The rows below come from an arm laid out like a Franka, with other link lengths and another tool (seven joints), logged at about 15 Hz.
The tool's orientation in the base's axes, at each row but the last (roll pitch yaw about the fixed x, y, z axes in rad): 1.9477, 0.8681, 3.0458; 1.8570, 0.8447, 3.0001; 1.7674, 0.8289, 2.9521; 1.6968, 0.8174, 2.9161; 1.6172, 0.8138, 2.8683; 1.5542, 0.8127, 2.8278; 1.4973, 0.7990, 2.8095; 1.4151, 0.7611, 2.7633; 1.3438, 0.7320, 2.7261; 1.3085, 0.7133, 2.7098; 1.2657, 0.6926, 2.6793
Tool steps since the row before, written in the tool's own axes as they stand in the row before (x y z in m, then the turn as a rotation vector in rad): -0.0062, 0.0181, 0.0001, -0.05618, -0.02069, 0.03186; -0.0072, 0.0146, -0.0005, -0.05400, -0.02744, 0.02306; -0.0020, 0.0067, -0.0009, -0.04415, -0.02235, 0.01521; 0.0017, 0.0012, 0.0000, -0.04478, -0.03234, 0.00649; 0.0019, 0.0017, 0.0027, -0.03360, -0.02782, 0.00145; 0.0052, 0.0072, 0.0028, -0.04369, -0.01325, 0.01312; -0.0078, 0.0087, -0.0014, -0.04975, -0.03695, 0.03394; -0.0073, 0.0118, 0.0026, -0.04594, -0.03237, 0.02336; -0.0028, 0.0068, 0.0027, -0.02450, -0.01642, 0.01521; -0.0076, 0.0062, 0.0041, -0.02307, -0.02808, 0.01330; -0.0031, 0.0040, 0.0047, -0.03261, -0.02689, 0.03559
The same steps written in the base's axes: -0.0081, 0.0076, 0.0156, 0.06177, 0.01618, 0.02286; -0.0052, 0.0044, 0.0148, 0.06183, 0.00571, 0.01858; -0.0035, 0.0011, 0.0060, 0.04931, 0.00129, 0.01573; -0.0019, 0.0006, -0.0004, 0.05378, -0.00990, 0.01015; -0.0016, 0.0033, -0.0003, 0.04176, -0.01154, 0.00529; -0.0076, 0.0053, 0.0012, 0.04169, 0.00049, 0.02277; -0.0013, -0.0017, 0.0116, 0.06800, 0.01522, 0.01169; -0.0025, 0.0018, 0.0138, 0.05946, 0.00660, 0.01115; -0.0021, 0.0021, 0.0073, 0.03184, 0.00619, 0.00702; 0.0020, 0.0017, 0.0103, 0.03833, 0.00450, -0.00280; 0.0006, 0.0034, 0.0060, 0.04975, 0.02216, 0.00931
